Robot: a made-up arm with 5 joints.
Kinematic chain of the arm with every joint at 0, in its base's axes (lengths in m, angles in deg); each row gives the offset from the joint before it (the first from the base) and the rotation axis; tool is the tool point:
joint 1: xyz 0 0 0.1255 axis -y
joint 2: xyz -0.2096 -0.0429 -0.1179 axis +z
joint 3: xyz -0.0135 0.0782 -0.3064 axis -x
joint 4: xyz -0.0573 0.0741 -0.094 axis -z
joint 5: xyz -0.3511 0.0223 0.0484 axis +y
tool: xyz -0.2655 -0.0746 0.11
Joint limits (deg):
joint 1: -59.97..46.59
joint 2: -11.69..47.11
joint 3: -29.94..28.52
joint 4: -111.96..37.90
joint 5: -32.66..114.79
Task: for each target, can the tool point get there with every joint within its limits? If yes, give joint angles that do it. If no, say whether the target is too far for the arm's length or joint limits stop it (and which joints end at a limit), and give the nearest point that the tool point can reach.
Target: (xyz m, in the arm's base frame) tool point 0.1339 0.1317 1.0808
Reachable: no: joint limits stop it (at a limit: joint 1, joint 3, joint 4) | nearest point -0.4244 0.1177 0.7072 | short by 0.672 m
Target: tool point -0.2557 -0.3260 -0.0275
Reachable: yes | joints -36.23 32.52 -14.98 -81.96 60.38
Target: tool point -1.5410 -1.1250 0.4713
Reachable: no: too far | nearest point -0.9593 -0.4565 0.3408 | short by 0.896 m
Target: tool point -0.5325 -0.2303 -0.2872
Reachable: yes | joints 12.61 -3.22 -20.69 -35.87 51.47
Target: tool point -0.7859 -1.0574 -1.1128
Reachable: no: too far | nearest point -0.5193 -0.4686 -0.6928 | short by 0.771 m
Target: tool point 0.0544 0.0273 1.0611
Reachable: no: joint limits stop it (at a limit: joint 1, joint 3, joint 4) | nearest point -0.4358 0.0219 0.7268 | short by 0.593 m
